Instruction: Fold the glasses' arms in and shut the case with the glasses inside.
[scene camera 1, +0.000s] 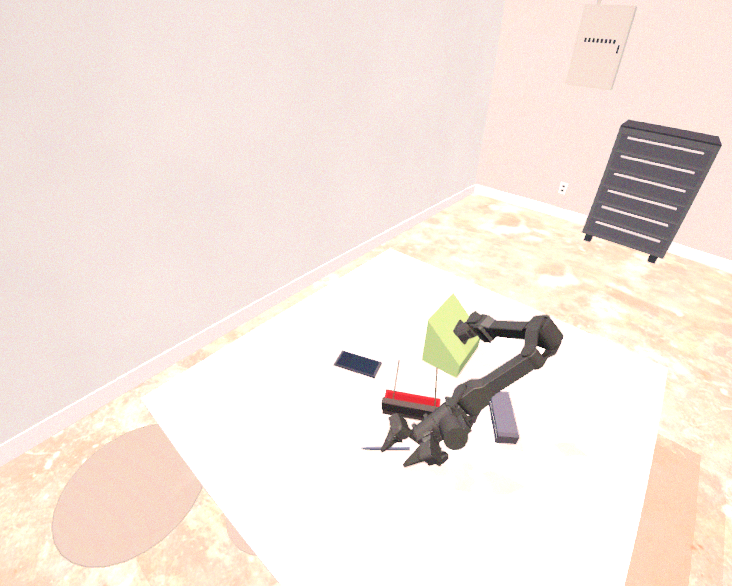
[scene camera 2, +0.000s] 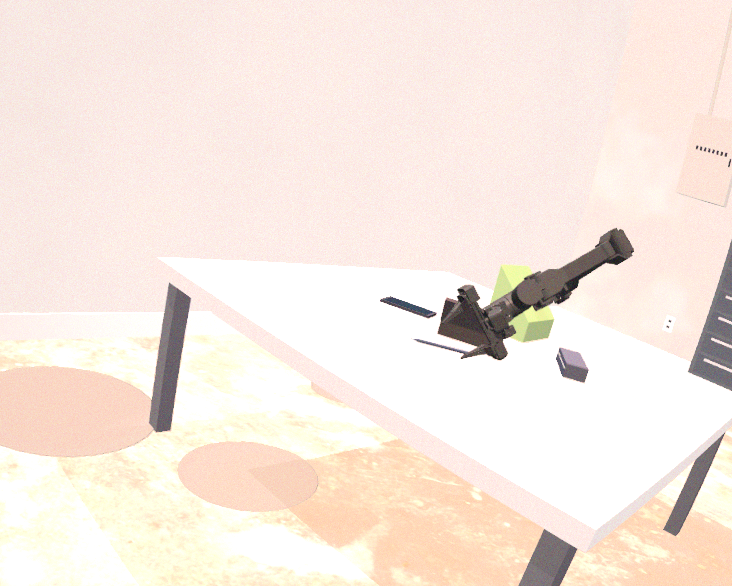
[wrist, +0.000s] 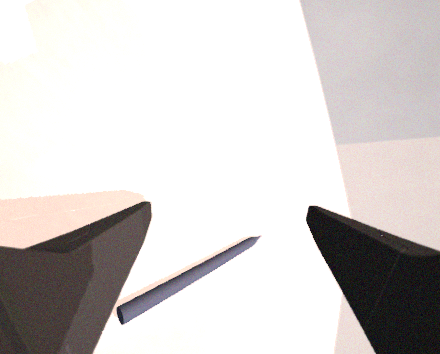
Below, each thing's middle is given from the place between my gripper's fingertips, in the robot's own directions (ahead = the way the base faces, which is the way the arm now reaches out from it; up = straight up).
Labels:
My hand is 3 cm past the thin pen (wrist: 133, 308), 4 cm to the left of it and 3 cm above it. From my hand the other things lie so: grey block (scene camera 1: 505, 430) (29 cm behind, 22 cm to the left, 2 cm below); glasses case (scene camera 2: 465, 327) (17 cm behind, 3 cm to the right, 2 cm above).

